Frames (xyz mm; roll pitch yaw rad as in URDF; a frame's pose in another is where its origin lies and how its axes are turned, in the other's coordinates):
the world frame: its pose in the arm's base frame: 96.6 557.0 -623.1 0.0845 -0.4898 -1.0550
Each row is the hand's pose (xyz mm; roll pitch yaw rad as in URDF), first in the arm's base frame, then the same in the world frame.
Working: the arm's base frame: its pose in the world frame: 678.7 -328.4 373.4 0.3946 0.3095 1.0962

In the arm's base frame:
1: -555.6 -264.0 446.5 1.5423 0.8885 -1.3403
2: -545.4 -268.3 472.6 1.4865 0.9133 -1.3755
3: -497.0 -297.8 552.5 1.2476 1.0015 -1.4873
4: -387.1 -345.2 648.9 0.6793 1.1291 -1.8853
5: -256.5 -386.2 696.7 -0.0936 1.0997 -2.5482
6: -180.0 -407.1 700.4 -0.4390 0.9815 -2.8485
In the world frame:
1: 849.5 -904.7 838.5 0.7817 1.2568 -0.9926
2: 869.6 -896.4 856.8 0.6515 1.2585 -1.0998
3: 950.9 -865.0 901.5 0.1657 1.2564 -1.4553
4: 1080.4 -789.6 935.4 -0.5433 1.1278 -1.9806
5: 1191.2 -697.0 922.7 -0.9142 0.8661 -2.2133
6: 1242.3 -642.9 895.0 -1.0374 0.6786 -2.2673

